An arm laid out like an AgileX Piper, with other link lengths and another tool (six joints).
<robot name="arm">
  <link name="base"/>
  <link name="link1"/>
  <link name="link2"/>
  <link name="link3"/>
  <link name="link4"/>
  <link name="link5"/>
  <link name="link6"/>
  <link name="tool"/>
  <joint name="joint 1" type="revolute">
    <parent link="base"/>
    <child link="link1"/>
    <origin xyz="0 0 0.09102"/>
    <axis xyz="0 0 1"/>
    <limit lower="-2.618" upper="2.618"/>
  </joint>
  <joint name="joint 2" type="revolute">
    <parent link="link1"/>
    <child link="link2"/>
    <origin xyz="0 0 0" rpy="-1.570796 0 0"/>
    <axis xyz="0 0 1"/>
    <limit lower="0" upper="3.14"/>
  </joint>
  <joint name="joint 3" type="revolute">
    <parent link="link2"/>
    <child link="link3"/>
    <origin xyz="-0.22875 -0.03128 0"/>
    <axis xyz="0 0 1"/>
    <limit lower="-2.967" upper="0"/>
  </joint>
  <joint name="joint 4" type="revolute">
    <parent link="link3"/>
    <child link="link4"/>
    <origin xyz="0.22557 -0.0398 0" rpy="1.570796 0 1.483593"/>
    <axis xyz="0 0 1"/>
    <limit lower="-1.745" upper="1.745"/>
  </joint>
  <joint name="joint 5" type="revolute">
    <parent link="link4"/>
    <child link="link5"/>
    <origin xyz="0 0 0" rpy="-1.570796 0 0"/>
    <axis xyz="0 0 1"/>
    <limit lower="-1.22" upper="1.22"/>
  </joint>
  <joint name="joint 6" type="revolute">
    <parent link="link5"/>
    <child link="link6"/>
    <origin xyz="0 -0.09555 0" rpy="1.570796 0 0"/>
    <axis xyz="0 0 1"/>
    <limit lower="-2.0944" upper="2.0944"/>
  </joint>
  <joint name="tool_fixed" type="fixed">
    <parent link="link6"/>
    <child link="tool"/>
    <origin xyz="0.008 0.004 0.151" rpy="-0.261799 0 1.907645"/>
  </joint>
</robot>
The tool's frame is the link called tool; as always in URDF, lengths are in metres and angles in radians.
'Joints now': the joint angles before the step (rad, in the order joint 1, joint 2, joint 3, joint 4, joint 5, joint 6). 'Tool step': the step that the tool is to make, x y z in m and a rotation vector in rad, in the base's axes. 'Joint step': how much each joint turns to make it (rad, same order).
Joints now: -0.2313, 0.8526, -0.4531, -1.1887, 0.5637, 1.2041
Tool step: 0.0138, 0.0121, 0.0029, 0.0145, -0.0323, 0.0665
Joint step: 0.0001, -0.0001, -0.0001, 0.0003, -0.0752, -0.0003
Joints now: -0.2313, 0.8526, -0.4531, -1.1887, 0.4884, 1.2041
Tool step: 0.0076, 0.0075, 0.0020, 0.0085, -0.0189, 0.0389
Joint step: 0.0002, -0.0004, 0.0000, 0.0007, -0.0437, -0.0007
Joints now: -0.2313, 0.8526, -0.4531, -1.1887, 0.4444, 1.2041
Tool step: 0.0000, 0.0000, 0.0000, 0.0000, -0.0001, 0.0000
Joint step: 0.0000, 0.0000, 0.0001, -0.0003, -0.0001, 0.0003
